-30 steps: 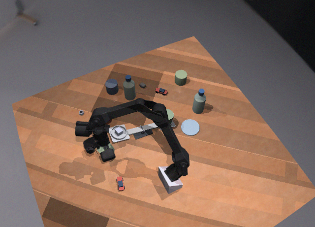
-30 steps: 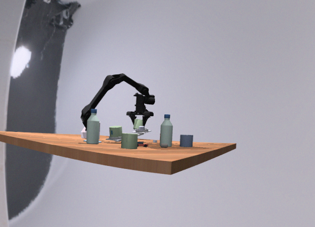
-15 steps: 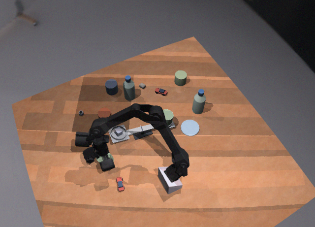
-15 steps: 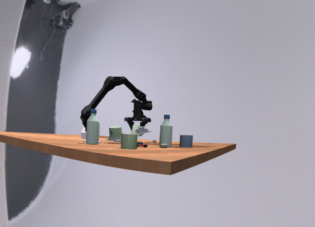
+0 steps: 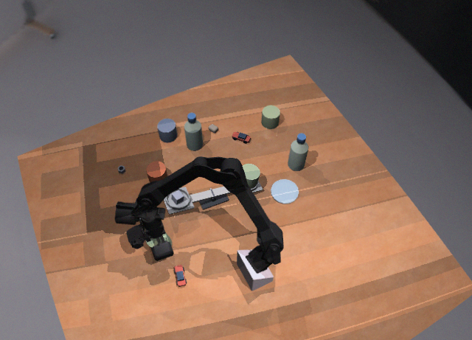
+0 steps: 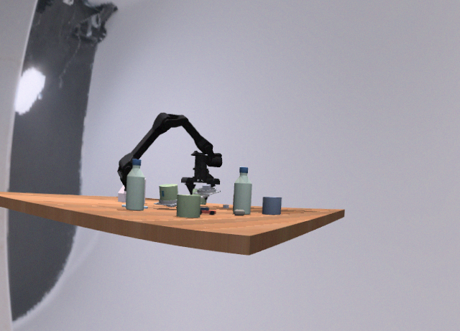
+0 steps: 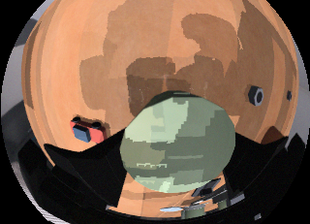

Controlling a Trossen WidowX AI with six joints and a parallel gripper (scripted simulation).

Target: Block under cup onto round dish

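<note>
Now: gripper tip 90 mm short of the grey block, 130 mm to the left of it and 50 mm below it. Round my gripper tip: orange-brown cylinder (250 mm ahead, 140 mm to the right); pale blue round dish (60 mm behind, 480 mm to the right, 30 mm below); blue cylinder (420 mm ahead, 260 mm to the right).
</note>
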